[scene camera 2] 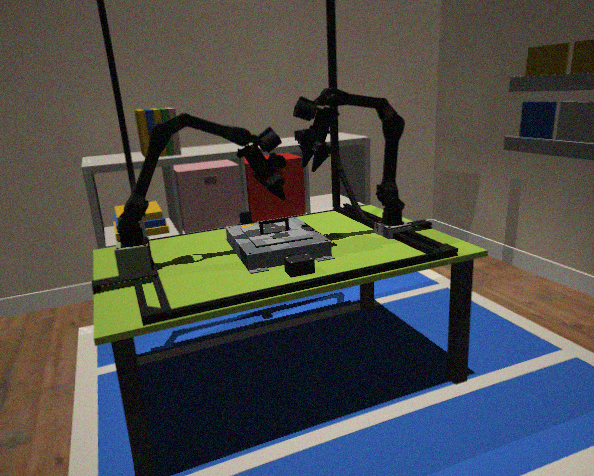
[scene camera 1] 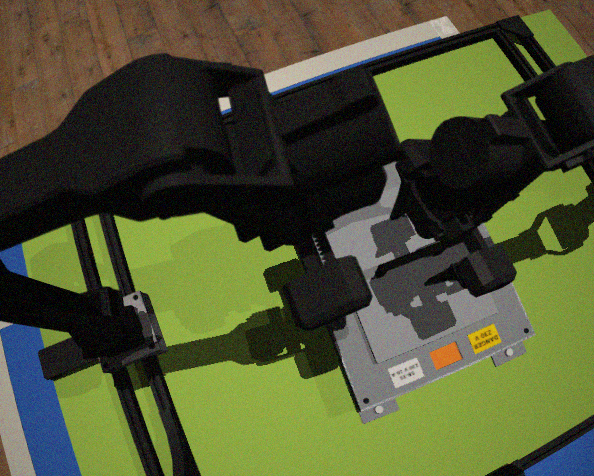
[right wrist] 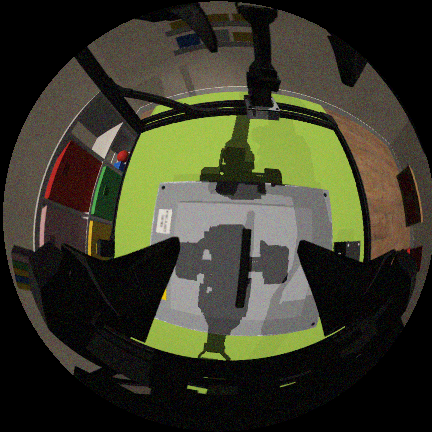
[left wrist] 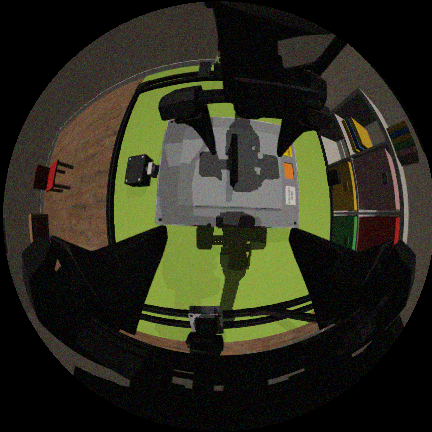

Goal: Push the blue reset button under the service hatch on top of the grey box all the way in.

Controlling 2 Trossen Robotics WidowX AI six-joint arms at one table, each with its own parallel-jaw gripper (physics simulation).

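Observation:
The grey box [scene camera 1: 357, 372] [scene camera 2: 285, 256] [left wrist: 175, 212] [right wrist: 316, 212] lies on the green table. Its service hatch [scene camera 1: 387, 342] [left wrist: 240, 199] [right wrist: 225, 214] is down flat, with a black bar handle [scene camera 1: 410, 259] [scene camera 2: 274, 221] [left wrist: 234, 160] [right wrist: 243, 267] on it. The blue reset button does not show in any view. My right gripper [scene camera 2: 282, 195] [left wrist: 247, 152] [right wrist: 241, 245] is open and empty above the hatch, its fingers on either side of the handle in the wrist view, not touching it. My left gripper [scene camera 2: 311, 159] [left wrist: 230, 233] is open and empty, higher up near the box's edge.
A small black block [scene camera 2: 300, 266] [left wrist: 137, 170] [right wrist: 347, 249] is beside the grey box. White, orange [scene camera 1: 446, 355] and yellow [scene camera 1: 484, 338] labels lie along one box edge. Black rails [scene camera 2: 225, 300] frame the table. The two arms are close together over the box.

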